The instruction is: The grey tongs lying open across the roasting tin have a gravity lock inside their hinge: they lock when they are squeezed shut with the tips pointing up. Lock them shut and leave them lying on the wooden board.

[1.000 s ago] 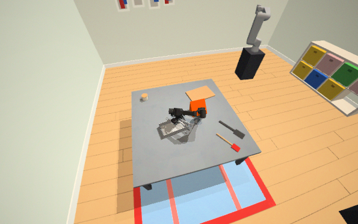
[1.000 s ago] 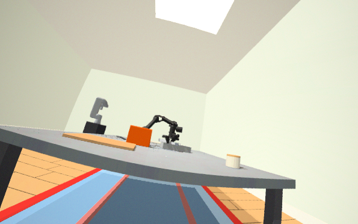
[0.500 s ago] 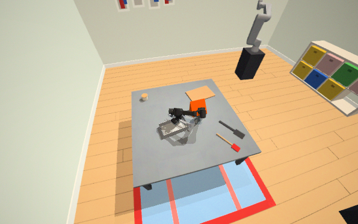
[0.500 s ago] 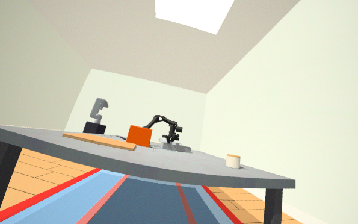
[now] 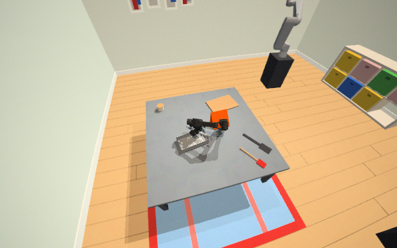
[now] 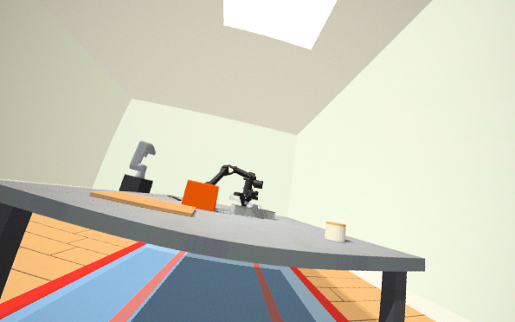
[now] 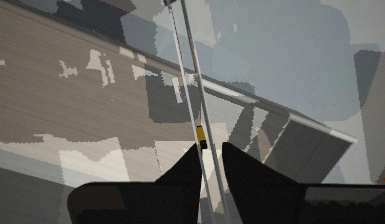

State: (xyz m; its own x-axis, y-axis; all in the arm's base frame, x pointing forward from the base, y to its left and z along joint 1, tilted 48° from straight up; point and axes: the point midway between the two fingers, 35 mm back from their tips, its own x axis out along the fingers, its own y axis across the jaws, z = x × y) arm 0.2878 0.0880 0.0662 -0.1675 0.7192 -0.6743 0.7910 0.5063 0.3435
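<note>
Now: the roasting tin 70 mm ahead of my gripper tip, 60 mm to the left of it and 20 mm below it. Round my gripper tip: red-tipped spatula: 500 mm behind, 350 mm to the left, 40 mm below; then wooden board: 380 mm behind, 450 mm to the right, 40 mm below; then yellow slider: 20 mm ahead, 20 mm to the right, 40 mm above.
</note>
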